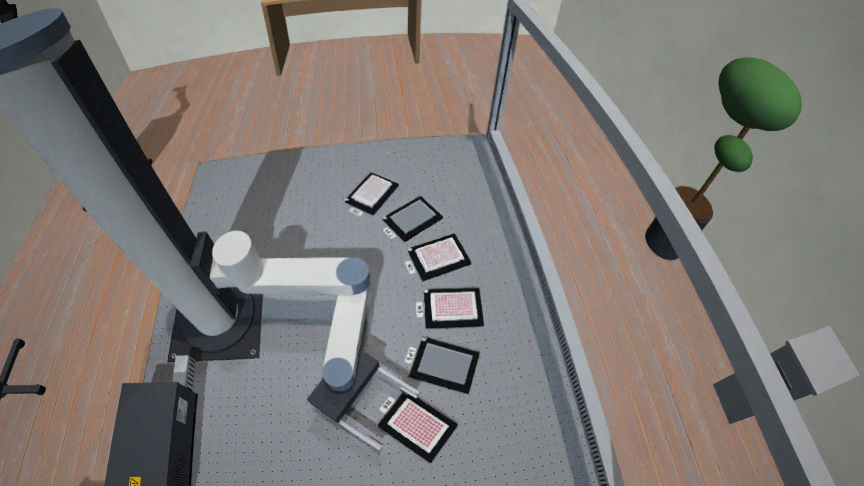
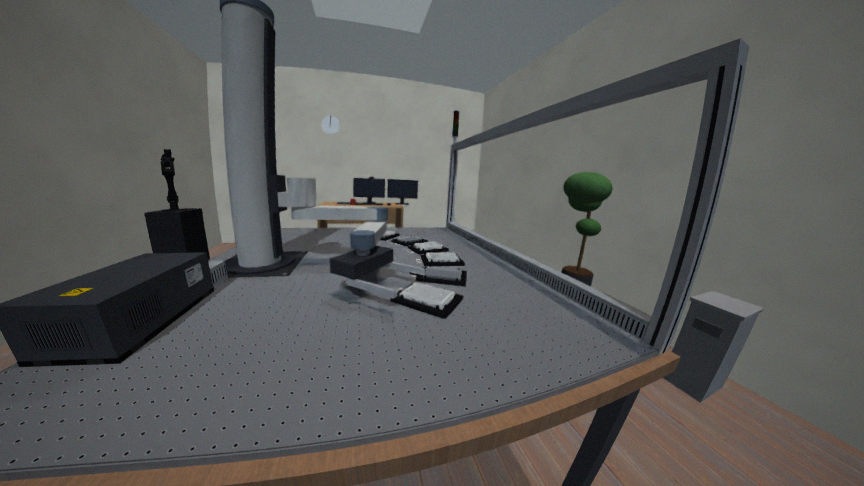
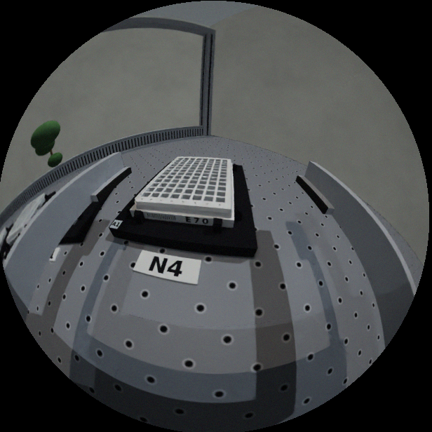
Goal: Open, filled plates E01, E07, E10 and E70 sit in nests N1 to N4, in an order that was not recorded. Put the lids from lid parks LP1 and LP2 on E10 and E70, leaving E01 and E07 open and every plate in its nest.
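My gripper is open and empty, low in front of nest N4, its fingers spread wider than the nest. A white open plate labelled E70 sits in N4. Clear grey lids lie in lid park LP1, one lid, and LP2, the other lid. Open plates sit in N3, a plate with pink wells, in N2, a plate with pink wells, and in N1, a paler plate. The names of these three plates cannot be read.
The nests and parks form an arc on the perforated table. The arm's column and a dark box stand at the left. A framed guard runs along the right edge.
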